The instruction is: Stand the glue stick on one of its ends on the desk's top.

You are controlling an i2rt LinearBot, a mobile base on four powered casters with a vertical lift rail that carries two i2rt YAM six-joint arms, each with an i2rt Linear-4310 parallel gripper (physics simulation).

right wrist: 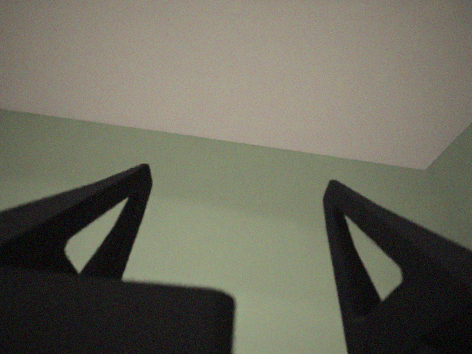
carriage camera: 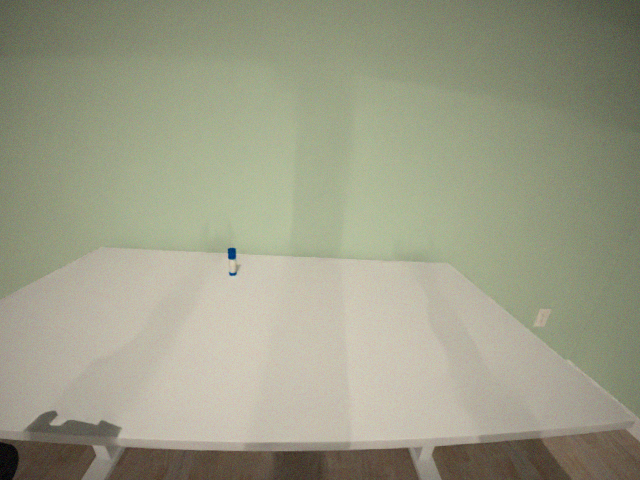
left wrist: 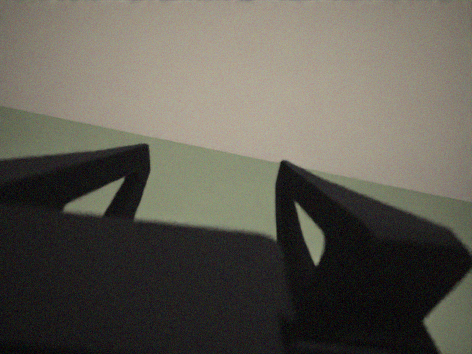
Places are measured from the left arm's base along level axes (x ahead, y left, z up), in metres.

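Pixels of known places: left gripper, fingertip midpoint: (left wrist: 214, 164); right gripper, fingertip midpoint: (right wrist: 238, 181).
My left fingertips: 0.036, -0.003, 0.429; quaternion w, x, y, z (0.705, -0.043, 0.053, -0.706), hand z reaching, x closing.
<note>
Behind a point stands the place of what it marks, as x, y, z.
The glue stick (carriage camera: 232, 262) {0.724, -0.009, 0.017}, white with a blue cap and a blue base, stands upright on its base on the desk (carriage camera: 310, 335) {0.453, -0.307, -0.035}, near the far edge and left of the middle in the carriage view. My left gripper (left wrist: 214, 164) {0.036, -0.003, 0.429} is open and empty, with wall and ceiling behind its fingers. My right gripper (right wrist: 238, 181) {0.040, -0.637, 0.441} is open wide and empty, also facing wall and ceiling. Neither gripper's fingers show in the carriage view, and both are away from the glue stick.
A green wall (carriage camera: 320, 129) {0.986, -0.269, 0.482} rises behind the desk's far edge. A white wall outlet (carriage camera: 541, 317) {1.117, -1.547, -0.349} is at the right. A dark rounded piece (carriage camera: 7, 460) shows at the bottom left corner. Shadows fall across the desk, and wooden floor (carriage camera: 206, 465) {0.502, 0.057, -0.755} shows below its front edge.
</note>
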